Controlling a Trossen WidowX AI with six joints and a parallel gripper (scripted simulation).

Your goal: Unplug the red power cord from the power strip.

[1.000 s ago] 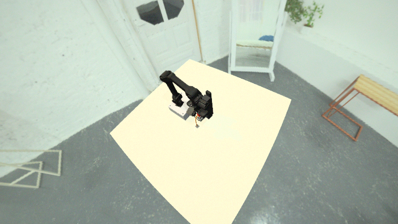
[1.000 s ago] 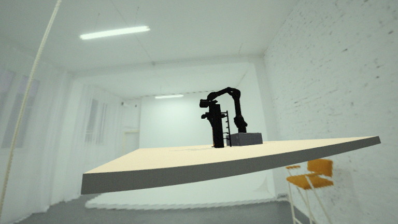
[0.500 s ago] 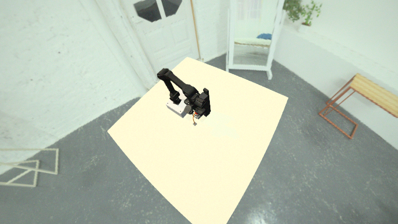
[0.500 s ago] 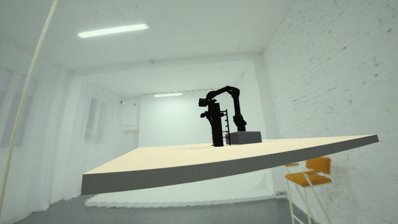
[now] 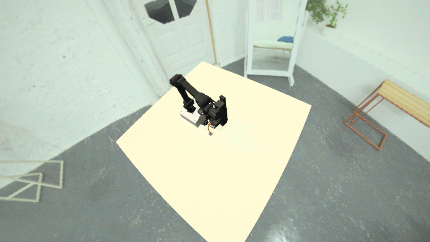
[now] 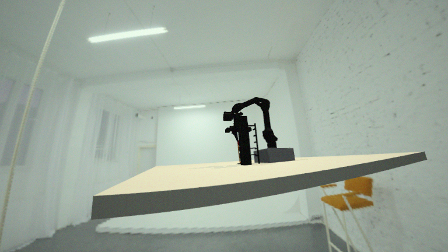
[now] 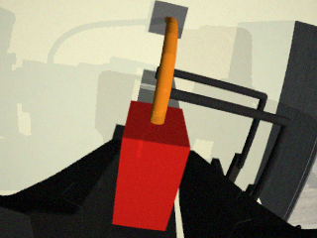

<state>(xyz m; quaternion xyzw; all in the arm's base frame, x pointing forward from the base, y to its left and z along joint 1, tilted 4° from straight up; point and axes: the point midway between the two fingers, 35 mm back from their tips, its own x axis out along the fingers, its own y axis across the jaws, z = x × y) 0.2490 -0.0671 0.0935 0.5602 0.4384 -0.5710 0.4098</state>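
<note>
Right now the red plug is 3 cm to the left of my gripper tip and 1 cm ahead of it.
</note>
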